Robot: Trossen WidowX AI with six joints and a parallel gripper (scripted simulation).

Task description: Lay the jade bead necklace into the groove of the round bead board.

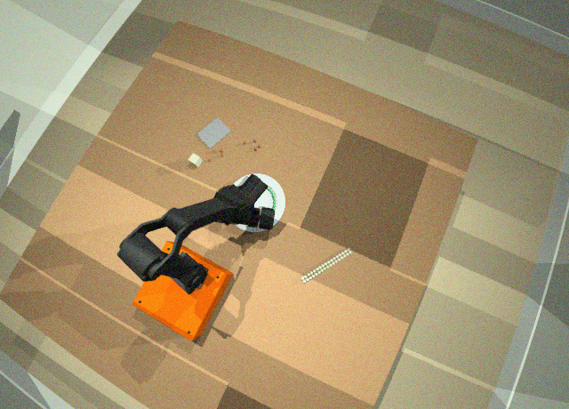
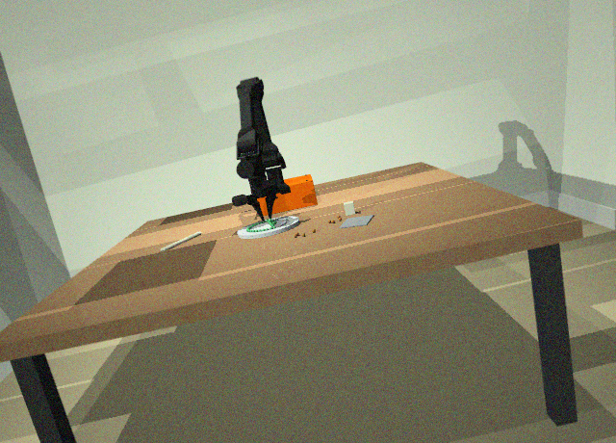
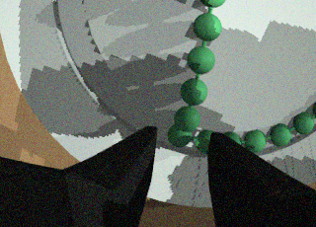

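My gripper tip is now 6 cm short of the round bead board and 1 cm above it. Round my gripper tip: grey flat plate 25 cm ahead, 24 cm to the left, 2 cm below; then small white cube 13 cm ahead, 25 cm to the left.
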